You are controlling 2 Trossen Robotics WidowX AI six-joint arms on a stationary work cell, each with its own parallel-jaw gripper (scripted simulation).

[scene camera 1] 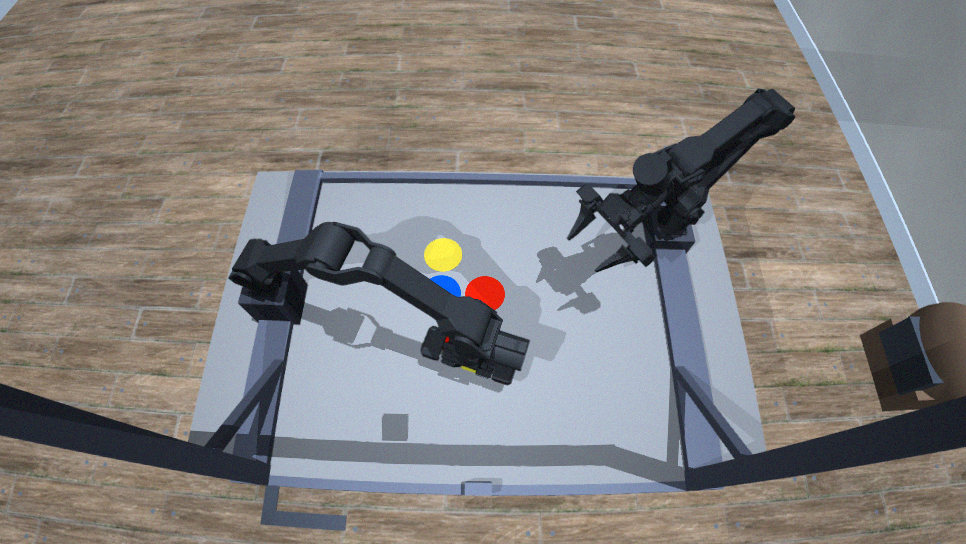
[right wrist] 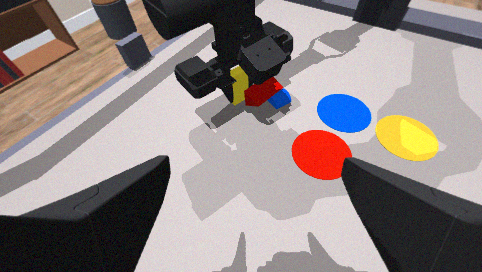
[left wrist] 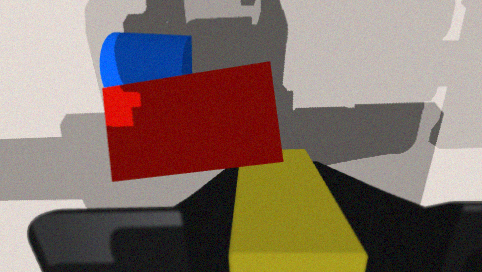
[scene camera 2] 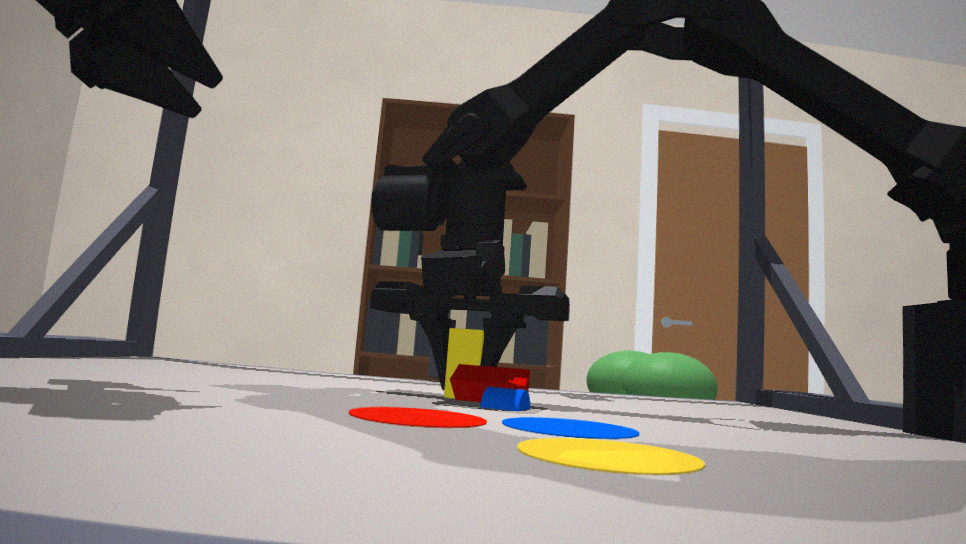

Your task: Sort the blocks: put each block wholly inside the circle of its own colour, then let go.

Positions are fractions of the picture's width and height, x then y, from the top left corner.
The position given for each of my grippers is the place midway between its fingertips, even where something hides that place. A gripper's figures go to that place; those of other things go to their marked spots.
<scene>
My left gripper (scene camera 2: 0.48,0.72) is 0.56 m from the lens. My right gripper (scene camera 2: 0.21,0.18) is 0.48 m from the lens. A yellow block (scene camera 2: 0.48,0.64) is 0.55 m from the lens. A blue block (scene camera 2: 0.51,0.73): 0.49 m from the lens. The marked spots on the blue block and the yellow block are 0.08 m apart.
</scene>
